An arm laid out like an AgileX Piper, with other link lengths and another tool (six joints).
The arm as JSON. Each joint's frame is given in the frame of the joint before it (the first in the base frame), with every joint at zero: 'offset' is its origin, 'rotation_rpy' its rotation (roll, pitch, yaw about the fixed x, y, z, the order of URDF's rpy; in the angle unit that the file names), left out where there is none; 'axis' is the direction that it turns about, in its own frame. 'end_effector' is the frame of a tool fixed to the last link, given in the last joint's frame.
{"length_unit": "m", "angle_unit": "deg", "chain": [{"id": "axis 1", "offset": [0.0, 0.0, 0.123], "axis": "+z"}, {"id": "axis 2", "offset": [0.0, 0.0, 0.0], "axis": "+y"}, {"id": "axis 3", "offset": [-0.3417, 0.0, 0.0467], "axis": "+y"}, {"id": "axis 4", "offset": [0.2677, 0.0, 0.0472], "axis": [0.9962, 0.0, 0.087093]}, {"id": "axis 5", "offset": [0.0, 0.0, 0.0], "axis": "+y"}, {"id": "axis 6", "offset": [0.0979, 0.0, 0.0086], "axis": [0.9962, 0.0, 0.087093]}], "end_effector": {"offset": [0.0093, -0.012, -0.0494], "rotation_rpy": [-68.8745, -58.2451, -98.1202]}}
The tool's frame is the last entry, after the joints.
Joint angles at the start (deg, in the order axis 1, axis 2, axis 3, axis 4, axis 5, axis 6):
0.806, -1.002, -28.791, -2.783, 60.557, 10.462
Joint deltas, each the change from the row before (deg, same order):
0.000, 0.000, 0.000, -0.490, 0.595, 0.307
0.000, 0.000, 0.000, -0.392, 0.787, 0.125
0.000, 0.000, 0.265, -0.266, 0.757, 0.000
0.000, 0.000, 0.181, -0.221, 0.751, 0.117
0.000, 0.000, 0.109, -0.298, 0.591, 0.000
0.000, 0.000, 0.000, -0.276, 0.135, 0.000
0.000, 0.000, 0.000, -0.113, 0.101, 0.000
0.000, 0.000, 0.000, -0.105, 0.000, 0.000
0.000, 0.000, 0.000, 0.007, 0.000, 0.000
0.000, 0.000, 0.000, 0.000, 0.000, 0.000
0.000, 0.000, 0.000, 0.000, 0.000, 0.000
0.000, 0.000, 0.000, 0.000, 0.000, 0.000
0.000, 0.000, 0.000, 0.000, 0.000, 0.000
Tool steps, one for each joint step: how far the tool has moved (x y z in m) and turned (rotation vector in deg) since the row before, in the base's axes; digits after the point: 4 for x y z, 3 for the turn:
-0.0010, -0.0007, -0.0007, -0.117, 0.578, -0.440
-0.0013, -0.0007, -0.0009, -0.194, 0.776, -0.319
-0.0009, -0.0005, -0.0021, -0.205, 1.018, -0.193
-0.0010, -0.0004, -0.0017, -0.063, 0.922, -0.224
-0.0009, -0.0006, -0.0011, -0.231, 0.695, -0.205
-0.0002, -0.0006, -0.0001, -0.224, 0.131, -0.164
-0.0002, -0.0002, -0.0001, -0.090, 0.099, -0.071
0.0000, -0.0002, 0.0000, -0.087, -0.001, -0.059
0.0000, 0.0000, 0.0000, 0.006, 0.000, 0.004
0.0000, 0.0000, 0.0000, 0.000, 0.000, 0.000
0.0000, 0.0000, 0.0000, 0.000, 0.000, 0.000
0.0000, 0.0000, 0.0000, 0.000, 0.000, 0.000
0.0000, 0.0000, 0.0000, 0.000, 0.000, 0.000

